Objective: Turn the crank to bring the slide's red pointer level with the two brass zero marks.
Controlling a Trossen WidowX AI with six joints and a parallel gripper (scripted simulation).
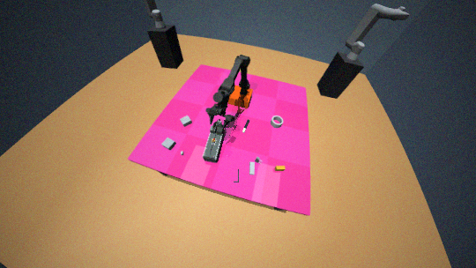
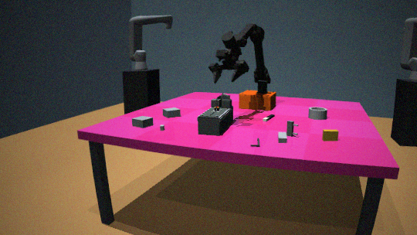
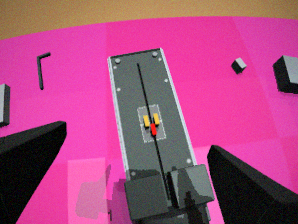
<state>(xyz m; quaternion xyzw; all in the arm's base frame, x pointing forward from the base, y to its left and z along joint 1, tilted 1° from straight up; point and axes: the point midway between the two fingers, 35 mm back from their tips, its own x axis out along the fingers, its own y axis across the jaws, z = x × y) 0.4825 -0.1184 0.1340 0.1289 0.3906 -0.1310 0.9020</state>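
Now: the dark crank handle 14 cm behind my gripper tip, 13 cm below it and 3 cm to the right of it. Also, from my gripper tip: small cube 23 cm to the right, 18 cm below, 14 cm ahead; then black-and-white stick 19 cm to the left, 19 cm below, 17 cm behind; then red pointer 11 cm below, 3 cm ahead, 2 cm to the right.
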